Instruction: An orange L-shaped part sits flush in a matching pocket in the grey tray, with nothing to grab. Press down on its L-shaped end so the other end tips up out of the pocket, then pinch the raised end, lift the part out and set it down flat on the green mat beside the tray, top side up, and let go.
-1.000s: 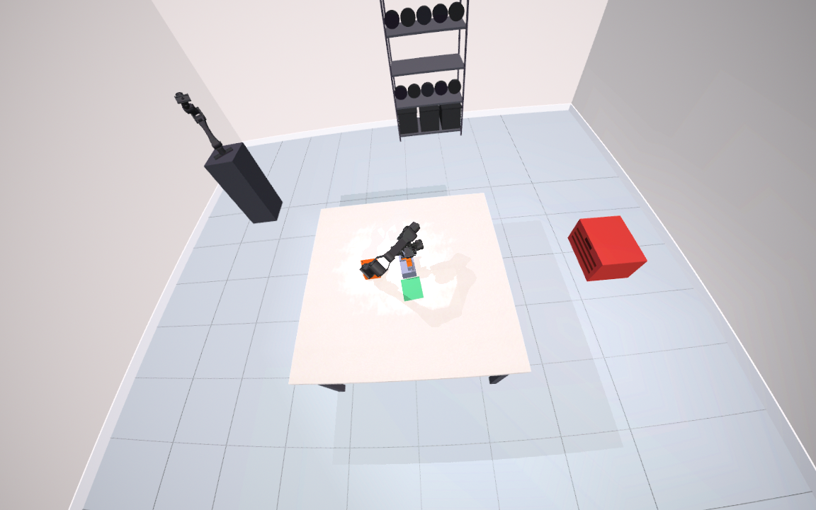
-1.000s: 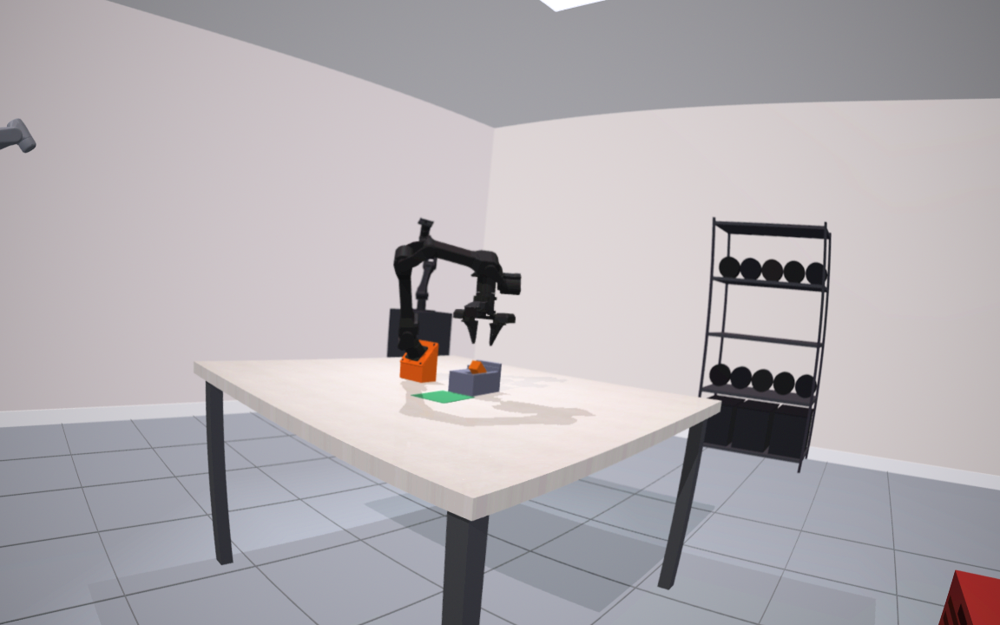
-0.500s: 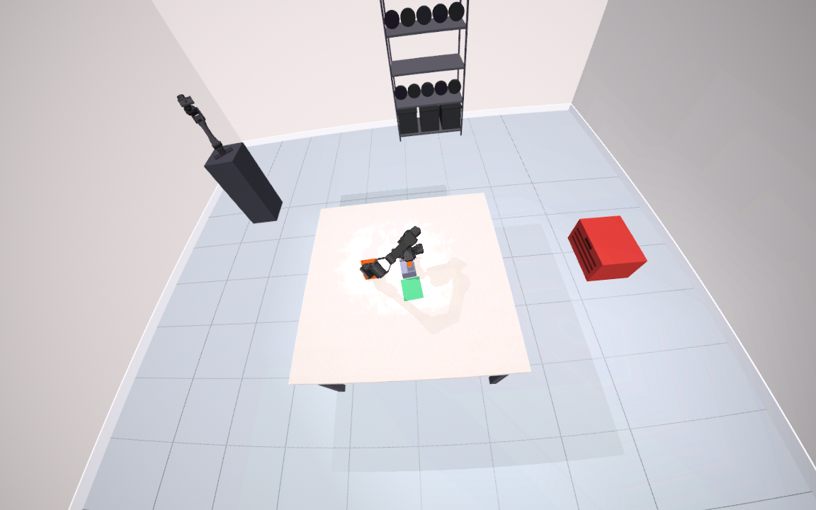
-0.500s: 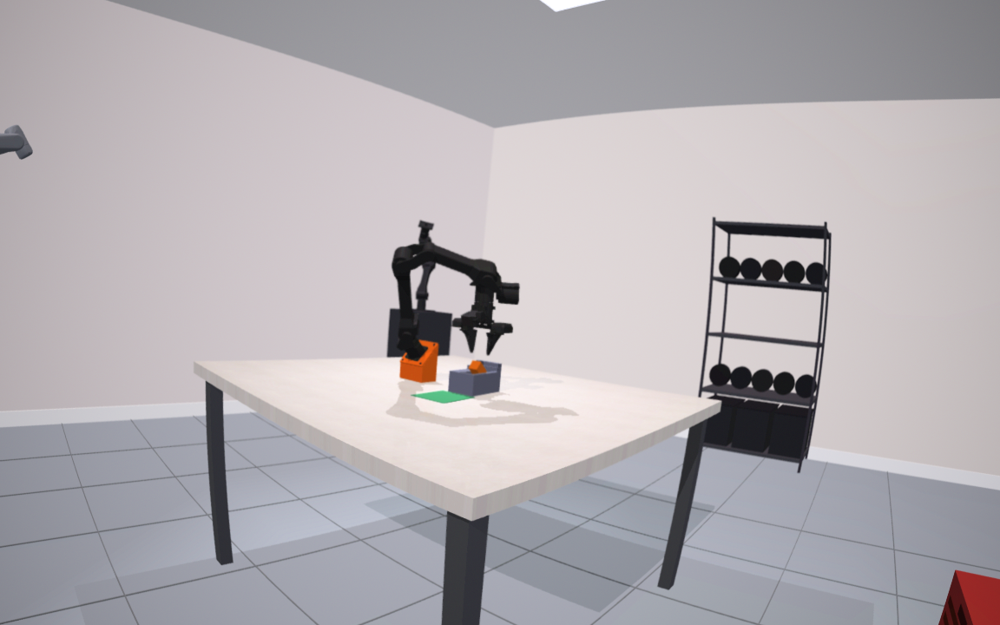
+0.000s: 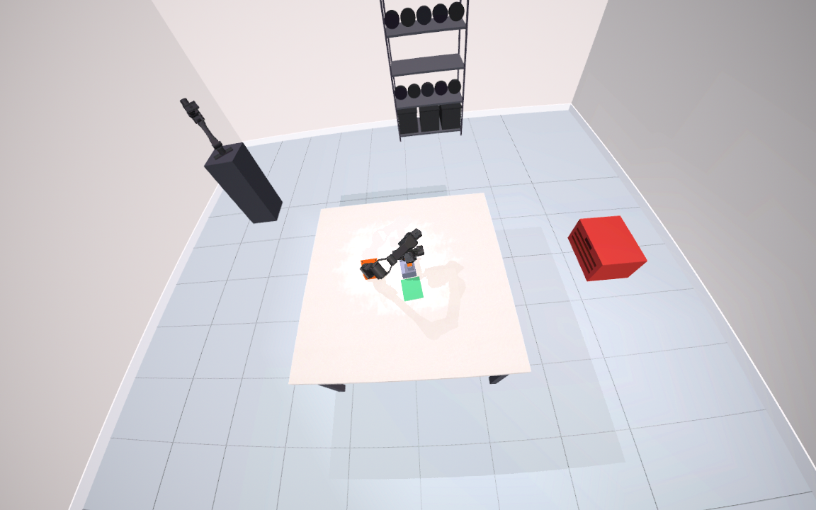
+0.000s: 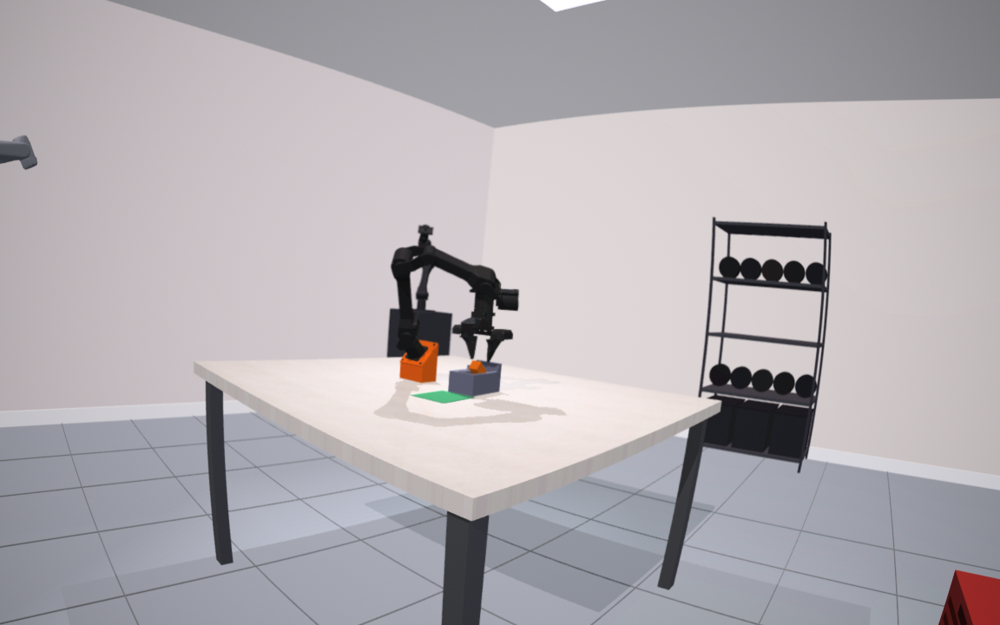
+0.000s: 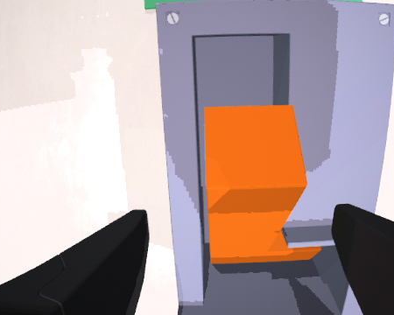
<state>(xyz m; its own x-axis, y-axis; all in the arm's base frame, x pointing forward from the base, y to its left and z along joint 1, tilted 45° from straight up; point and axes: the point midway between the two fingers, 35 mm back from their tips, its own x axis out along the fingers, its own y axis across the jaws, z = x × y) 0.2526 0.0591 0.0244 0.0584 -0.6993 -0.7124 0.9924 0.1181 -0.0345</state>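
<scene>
My gripper tip is 60 mm above the orange L-shaped part, 30 mm to the right of it and 20 mm past it. Round my gripper tip: green mat (150 mm to the right, 110 mm below).
</scene>
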